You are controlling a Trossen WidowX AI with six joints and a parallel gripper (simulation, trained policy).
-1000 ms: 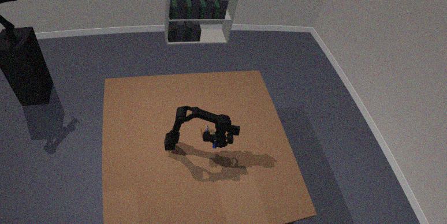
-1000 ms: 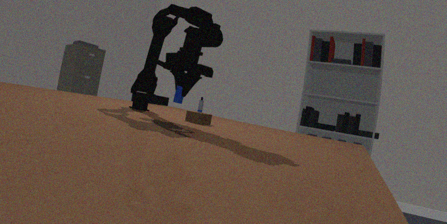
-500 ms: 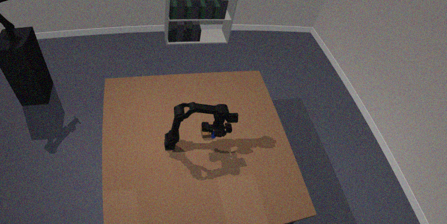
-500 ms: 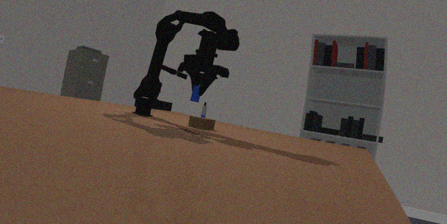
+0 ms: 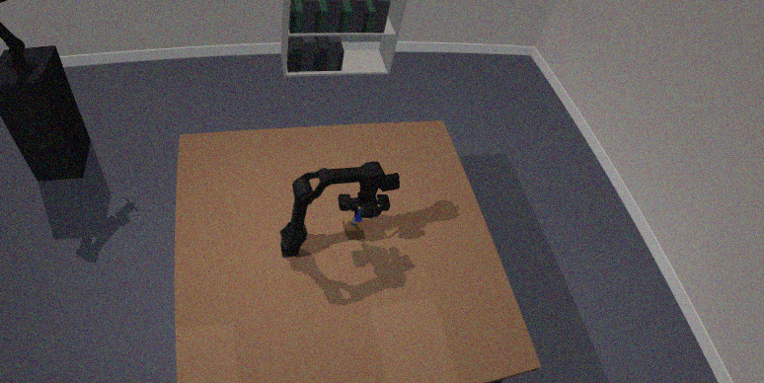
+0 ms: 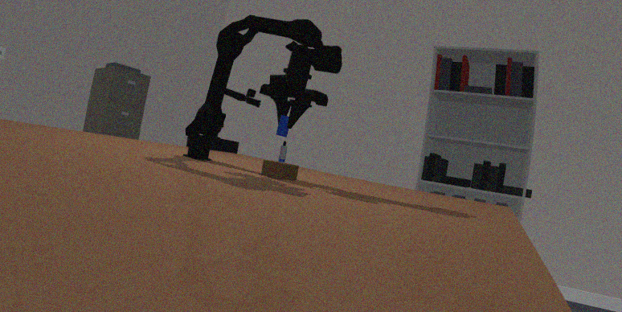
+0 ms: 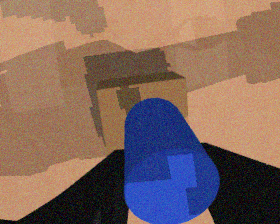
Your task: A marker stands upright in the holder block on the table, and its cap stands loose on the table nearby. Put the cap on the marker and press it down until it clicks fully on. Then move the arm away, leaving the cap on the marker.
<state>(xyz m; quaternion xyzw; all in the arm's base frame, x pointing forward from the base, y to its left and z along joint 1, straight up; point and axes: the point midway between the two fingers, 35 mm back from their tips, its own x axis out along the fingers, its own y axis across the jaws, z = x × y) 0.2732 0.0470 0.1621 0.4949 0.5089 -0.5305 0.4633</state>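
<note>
The tan holder block is 1 cm behind my gripper tip, 2 cm to the left of it and 11 cm below it. The rest, counted from my gripper tip: blue cap (right at my gripper tip).
</note>
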